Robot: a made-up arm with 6 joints.
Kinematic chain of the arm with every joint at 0, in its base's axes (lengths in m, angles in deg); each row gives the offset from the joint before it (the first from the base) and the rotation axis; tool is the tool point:
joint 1: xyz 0 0 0.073 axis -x
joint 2: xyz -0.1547 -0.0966 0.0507 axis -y
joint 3: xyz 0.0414 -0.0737 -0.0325 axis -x
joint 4: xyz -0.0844 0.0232 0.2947 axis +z
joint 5: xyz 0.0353 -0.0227 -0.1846 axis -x
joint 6: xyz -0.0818 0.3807 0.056 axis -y
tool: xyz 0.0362 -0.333 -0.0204
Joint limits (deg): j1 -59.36..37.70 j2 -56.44..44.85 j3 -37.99..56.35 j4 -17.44..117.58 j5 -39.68..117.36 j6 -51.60..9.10
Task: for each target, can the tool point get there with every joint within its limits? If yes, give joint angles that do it. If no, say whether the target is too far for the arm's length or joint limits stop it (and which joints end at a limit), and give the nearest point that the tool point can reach.
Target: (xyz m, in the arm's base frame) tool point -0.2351 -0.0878 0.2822
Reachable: yes | joints 29.17 1.47 -10.04 65.80 9.64 -26.79
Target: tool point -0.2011 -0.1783 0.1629
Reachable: yes | joints -2.73 -16.49 4.64 62.48 83.54 -44.88
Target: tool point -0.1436 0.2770 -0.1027
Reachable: no: joint limits stop it (at a limit: joint 1, joint 2, joint 3, joint 4, joint 6) | nearest point -0.1859 -0.0137 0.0033 | short by 0.312 m
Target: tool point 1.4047 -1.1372 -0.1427
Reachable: no: too far | nearest point -0.0687 -0.2825 0.0194 | short by 1.711 m
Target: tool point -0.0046 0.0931 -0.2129
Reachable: no: joint limits stop it (at a limit: joint 1, joint 2, joint 3, joint 4, joint 6) | nearest point -0.1655 -0.0482 -0.0172 | short by 0.290 m
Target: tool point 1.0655 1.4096 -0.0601
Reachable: no: too far | nearest point -0.0923 0.0372 0.2037 | short by 1.815 m
